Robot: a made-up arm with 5 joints.
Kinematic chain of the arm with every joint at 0, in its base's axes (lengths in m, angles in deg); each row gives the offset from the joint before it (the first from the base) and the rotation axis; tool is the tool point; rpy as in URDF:
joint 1: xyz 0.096 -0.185 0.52 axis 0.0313 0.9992 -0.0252
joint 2: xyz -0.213 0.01 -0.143 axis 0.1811 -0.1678 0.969
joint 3: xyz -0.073 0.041 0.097 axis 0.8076 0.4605 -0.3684
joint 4: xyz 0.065 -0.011 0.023 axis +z
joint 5: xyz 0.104 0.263 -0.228 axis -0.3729 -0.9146 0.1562
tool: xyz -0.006 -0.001 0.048 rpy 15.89 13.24 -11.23
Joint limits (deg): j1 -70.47..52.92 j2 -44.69..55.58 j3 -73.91..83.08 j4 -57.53..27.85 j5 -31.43..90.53
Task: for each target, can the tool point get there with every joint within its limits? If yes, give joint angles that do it. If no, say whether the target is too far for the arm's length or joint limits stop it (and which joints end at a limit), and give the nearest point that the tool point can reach.
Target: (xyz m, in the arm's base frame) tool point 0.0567 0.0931 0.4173
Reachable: yes | joints 31.35 -34.18 42.63 15.09 30.46
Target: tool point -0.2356 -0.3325 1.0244
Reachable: no: joint limits stop it (at a limit: joint 1, joint 2, joint 4) | nearest point -0.2274 -0.0077 0.9317 | short by 0.338 m
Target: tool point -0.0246 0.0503 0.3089
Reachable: yes | joints 19.84 10.73 58.63 -50.62 25.96
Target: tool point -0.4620 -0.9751 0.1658
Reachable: no: too far | nearest point -0.1215 -0.2985 0.3590 | short by 0.782 m
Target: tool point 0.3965 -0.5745 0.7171
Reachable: no: joint limits stop it (at a limit: joint 1, joint 2, joint 4, joint 5) | nearest point 0.2699 -0.3188 0.5235 | short by 0.345 m
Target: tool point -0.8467 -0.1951 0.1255
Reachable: no: too far | nearest point -0.4173 -0.0365 0.2993 | short by 0.490 m
